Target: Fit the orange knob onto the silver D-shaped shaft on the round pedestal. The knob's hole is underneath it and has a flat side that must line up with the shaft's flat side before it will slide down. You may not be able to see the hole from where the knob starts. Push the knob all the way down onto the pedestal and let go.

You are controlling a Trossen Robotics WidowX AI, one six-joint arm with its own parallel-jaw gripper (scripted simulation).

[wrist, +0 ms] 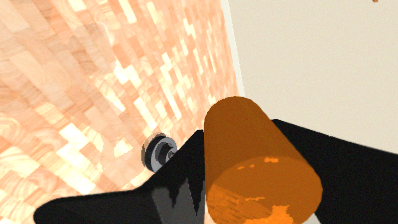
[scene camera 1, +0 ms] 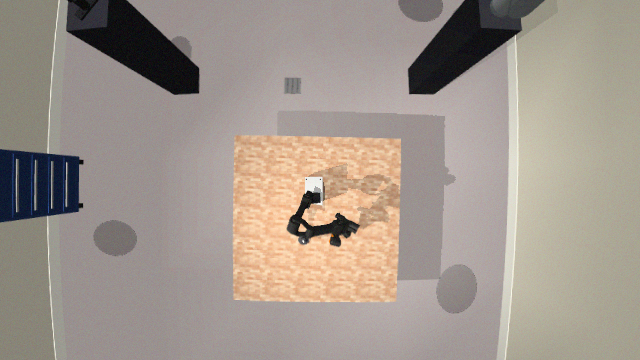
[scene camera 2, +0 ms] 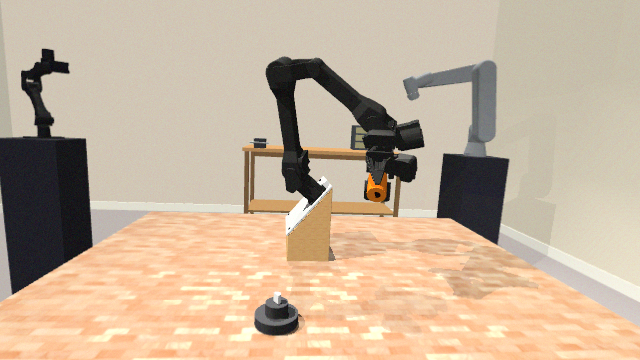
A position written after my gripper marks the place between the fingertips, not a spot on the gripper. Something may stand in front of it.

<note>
My gripper (scene camera 2: 376, 192) holds an orange knob (wrist: 249, 163). Also in view: a round black pedestal (scene camera 2: 276, 317).
My gripper is seen too in the wrist view (wrist: 236, 131). The round black pedestal also shows in the wrist view (wrist: 161, 149).
</note>
